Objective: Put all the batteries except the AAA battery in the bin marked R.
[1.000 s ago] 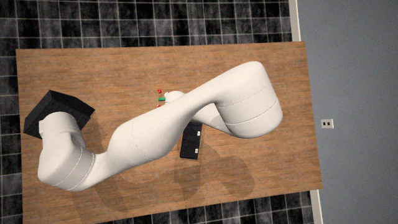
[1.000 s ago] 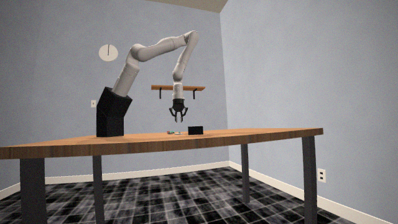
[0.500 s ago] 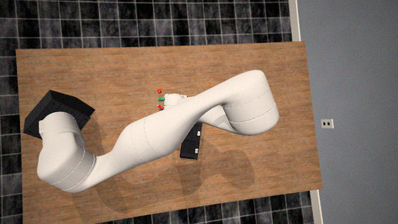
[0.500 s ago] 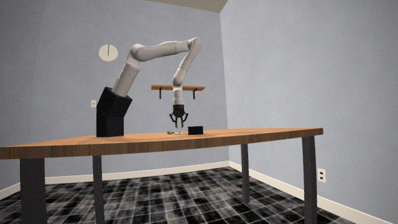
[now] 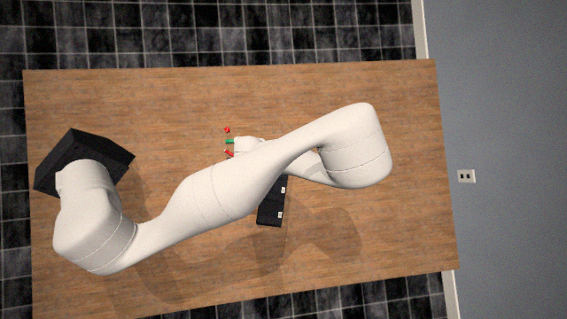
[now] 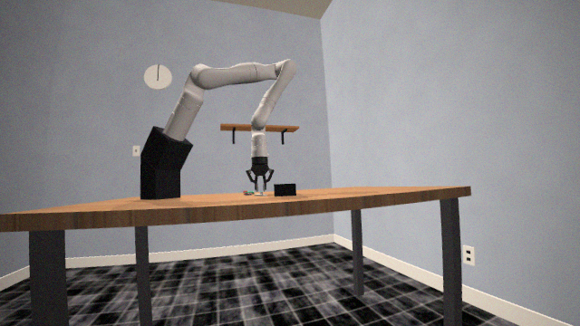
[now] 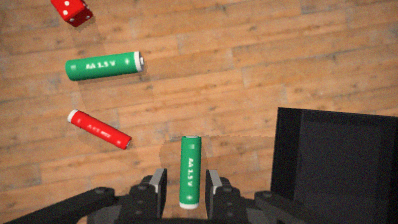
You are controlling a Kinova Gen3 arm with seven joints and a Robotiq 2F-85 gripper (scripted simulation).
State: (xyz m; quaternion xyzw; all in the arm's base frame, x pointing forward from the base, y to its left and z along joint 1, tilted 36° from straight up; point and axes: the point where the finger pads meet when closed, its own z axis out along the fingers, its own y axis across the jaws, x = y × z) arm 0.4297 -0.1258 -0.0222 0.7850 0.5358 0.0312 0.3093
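Now: the black bin 110 mm to the right of my hand, 60 mm ahead of it and 10 mm below it. The rest, counted from my hand: tiny white thing 60 mm behind, 30 mm below; red battery 60 mm to the left, 40 mm behind, 30 mm below; flat white item 90 mm to the right, 50 mm behind, 30 mm below.
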